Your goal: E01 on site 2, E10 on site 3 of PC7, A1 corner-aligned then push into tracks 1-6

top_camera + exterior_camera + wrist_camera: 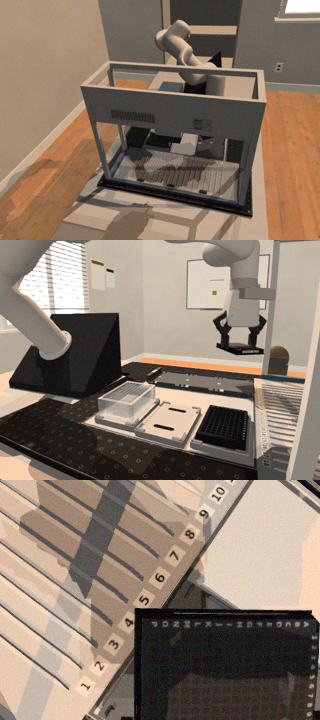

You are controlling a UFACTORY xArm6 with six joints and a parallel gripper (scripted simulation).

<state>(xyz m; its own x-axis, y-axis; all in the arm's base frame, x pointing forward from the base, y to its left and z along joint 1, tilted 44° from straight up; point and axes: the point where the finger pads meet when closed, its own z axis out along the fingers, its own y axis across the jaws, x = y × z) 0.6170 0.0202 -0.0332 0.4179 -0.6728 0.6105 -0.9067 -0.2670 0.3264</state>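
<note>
The E10 is 10 mm below my hand. Round my hand: instrument frame post (110 mm ahead, 130 mm to the left, 110 mm above); then 96-well plate E01 (40 mm behind, 260 mm to the right, 120 mm below); then carrier PC7 (110 mm behind, 10 mm to the left, 120 mm below).
</note>
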